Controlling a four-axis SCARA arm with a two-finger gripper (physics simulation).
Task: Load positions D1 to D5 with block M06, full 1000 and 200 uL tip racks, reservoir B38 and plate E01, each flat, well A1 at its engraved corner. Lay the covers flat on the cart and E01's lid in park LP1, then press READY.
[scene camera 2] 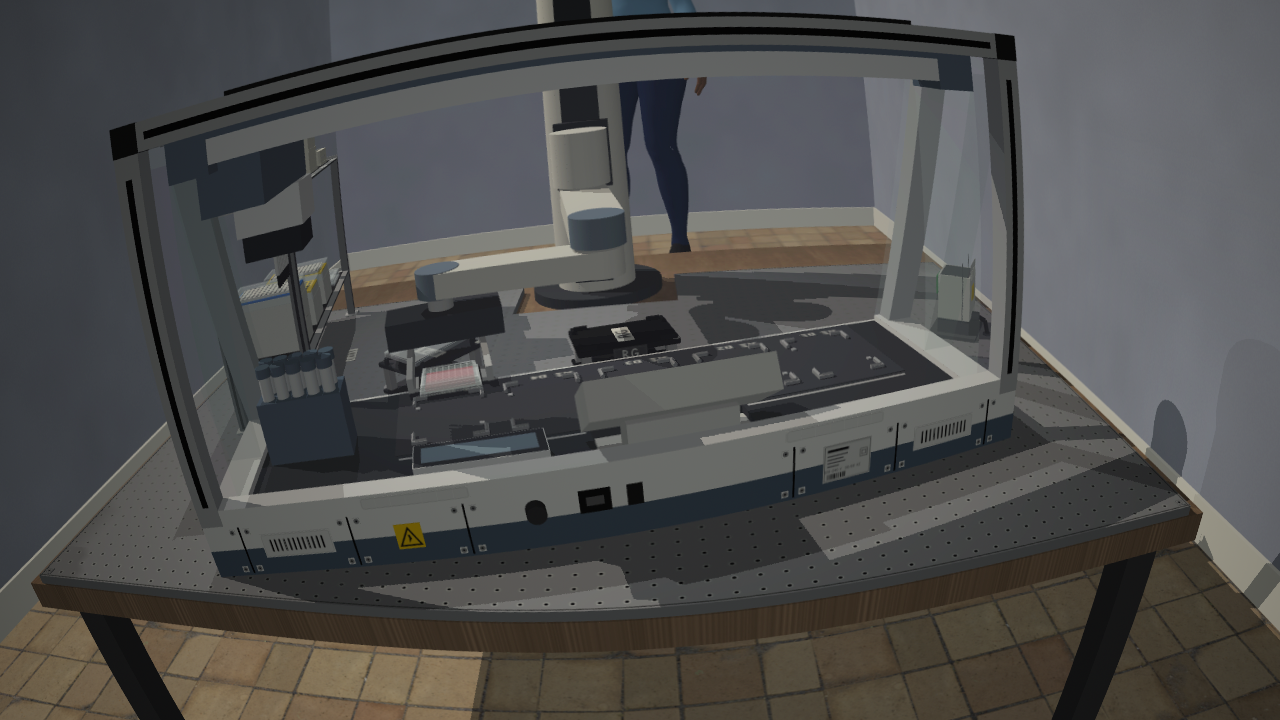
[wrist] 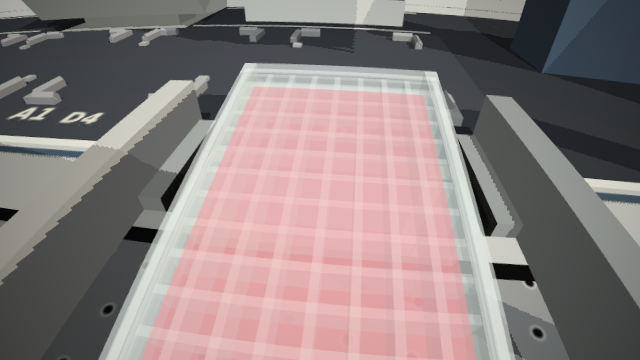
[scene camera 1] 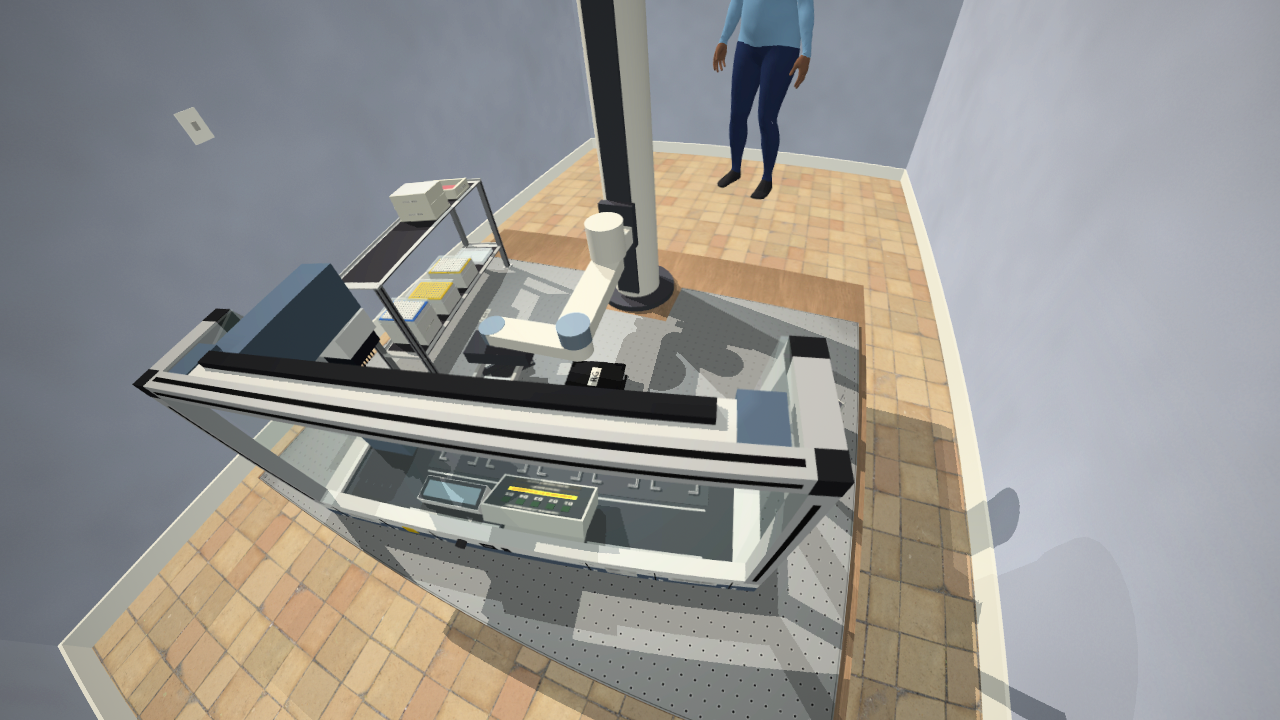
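Observation:
My gripper [scene camera 2: 450, 374] [wrist: 334, 111] is shut on a clear plate with pink wells, gripping its two long sides. The plate [scene camera 2: 452, 383] [wrist: 340, 210] is level, low over the back left of the dark deck [scene camera 2: 626, 394], with corner brackets close to it. I cannot tell whether it touches the deck, and its name and A1 corner are not readable. The marking "A1 D4" [wrist: 56, 116] shows left of it in the wrist view. Tip racks with a blue rim [scene camera 1: 404, 310] and a yellow top [scene camera 1: 431, 291] stand on the cart [scene camera 1: 490, 223].
A black holder [scene camera 1: 595, 376] [scene camera 2: 624, 336] stands behind the deck. A dark stand [scene camera 2: 390, 365] is behind the plate, partly hidden. A blue tube block [scene camera 2: 308, 425] [wrist: 590, 45], a screen [scene camera 1: 454, 490] [scene camera 2: 483, 448] and a display box [scene camera 1: 541, 510] [scene camera 2: 680, 394] stand along the front.

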